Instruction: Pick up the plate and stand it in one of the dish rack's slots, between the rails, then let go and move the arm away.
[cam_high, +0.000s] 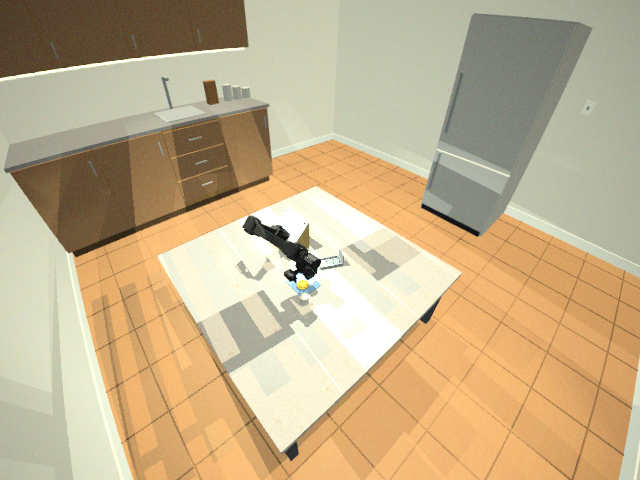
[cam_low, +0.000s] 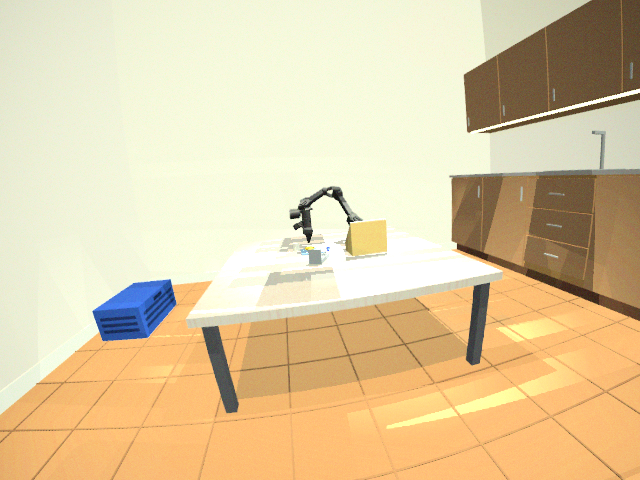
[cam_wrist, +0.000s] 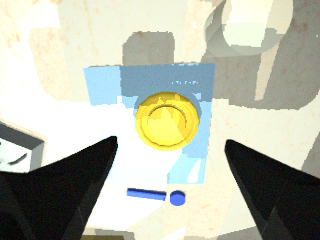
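Right now the plate is 5 cm below my gripper tip. The rest, counted from my gripper tip: dish rack (23 cm to the left, 5 cm behind, 4 cm below); small white cup (8 cm ahead, 5 cm to the right, 4 cm below).
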